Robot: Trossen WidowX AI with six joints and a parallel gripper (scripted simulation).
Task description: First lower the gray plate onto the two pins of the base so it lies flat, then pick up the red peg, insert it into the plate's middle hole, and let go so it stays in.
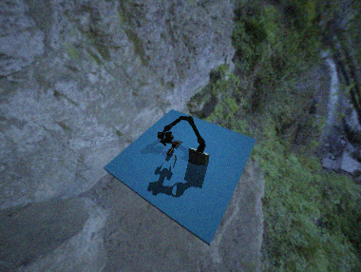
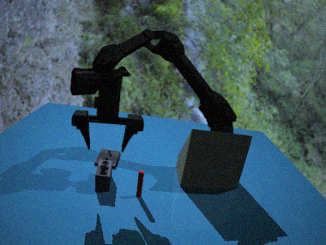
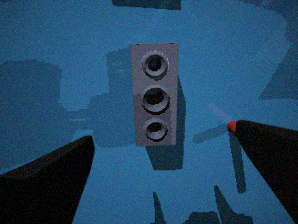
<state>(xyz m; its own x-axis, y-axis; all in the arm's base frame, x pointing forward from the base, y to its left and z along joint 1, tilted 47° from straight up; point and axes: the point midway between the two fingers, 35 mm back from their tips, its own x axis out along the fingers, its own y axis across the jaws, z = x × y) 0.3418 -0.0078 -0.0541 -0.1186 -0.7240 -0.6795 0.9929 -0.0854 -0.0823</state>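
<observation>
Right now my gripper tip is 10 mm to the left of the gray plate and 70 mm above it. The rest, counted from my gripper tip: red peg (100 mm behind, 50 mm to the left, 70 mm below).
</observation>
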